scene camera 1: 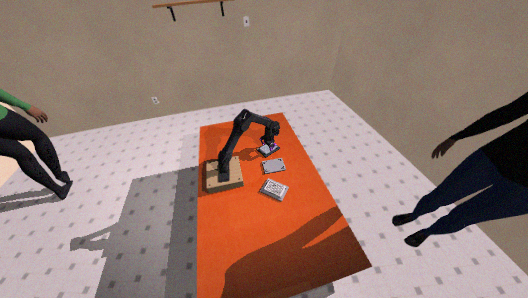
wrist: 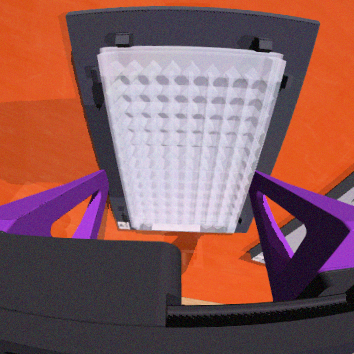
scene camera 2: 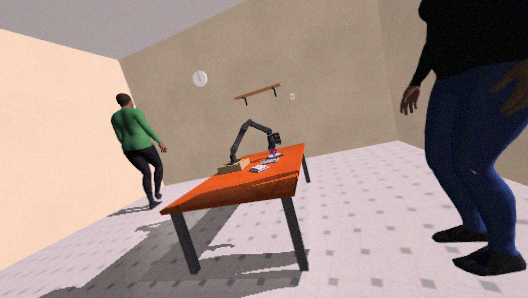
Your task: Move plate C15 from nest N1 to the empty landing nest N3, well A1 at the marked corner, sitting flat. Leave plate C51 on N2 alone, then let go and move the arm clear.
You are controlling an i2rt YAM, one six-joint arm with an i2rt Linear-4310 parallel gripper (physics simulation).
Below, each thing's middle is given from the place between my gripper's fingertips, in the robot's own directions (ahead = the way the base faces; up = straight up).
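Relative to the dark nest plate (wrist: 294,37), my gripper is 10 mm above it and 10 mm short of it.
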